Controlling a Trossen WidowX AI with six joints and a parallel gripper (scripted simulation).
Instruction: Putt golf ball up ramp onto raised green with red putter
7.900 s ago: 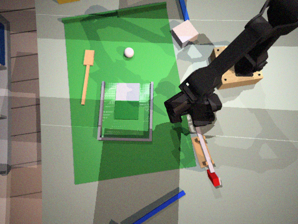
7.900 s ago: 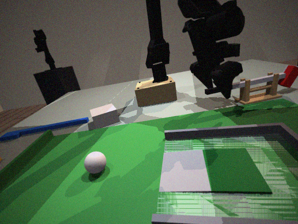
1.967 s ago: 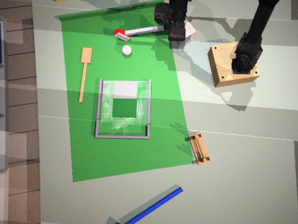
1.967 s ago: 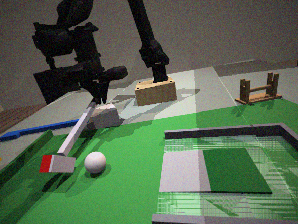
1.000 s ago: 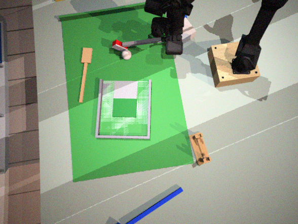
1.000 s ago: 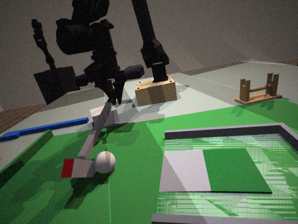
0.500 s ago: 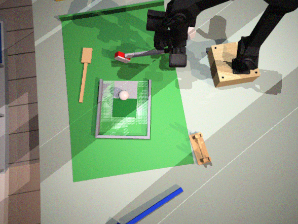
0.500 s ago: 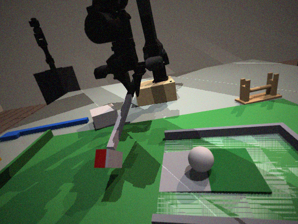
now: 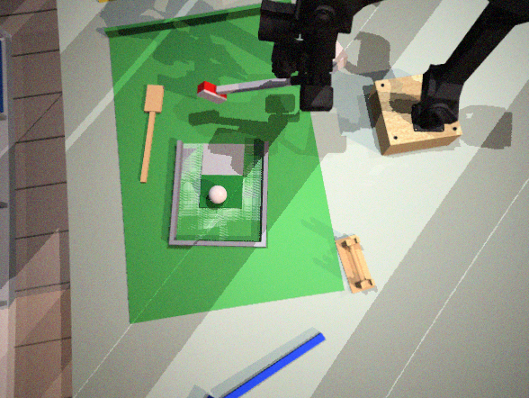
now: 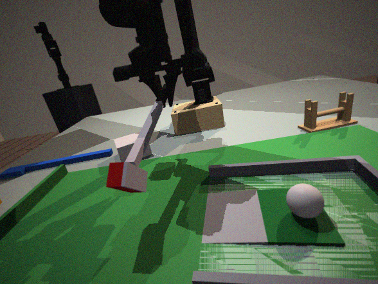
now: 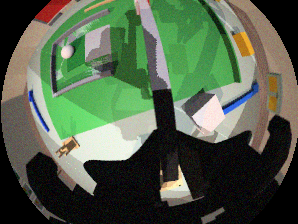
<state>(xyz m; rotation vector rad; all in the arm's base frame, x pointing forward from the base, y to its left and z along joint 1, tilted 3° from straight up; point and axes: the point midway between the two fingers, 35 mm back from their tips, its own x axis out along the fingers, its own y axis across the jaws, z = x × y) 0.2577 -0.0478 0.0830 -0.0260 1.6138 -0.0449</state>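
Now: gripper tip 120 mm short of the red putter. Round my gripper tip: small wooden rack (100 mm behind, 370 mm to the left, 90 mm below); wooden paddle (390 mm ahead, 30 mm to the left, 120 mm below); white golf ball (210 mm ahead, 220 mm to the left, 100 mm below).
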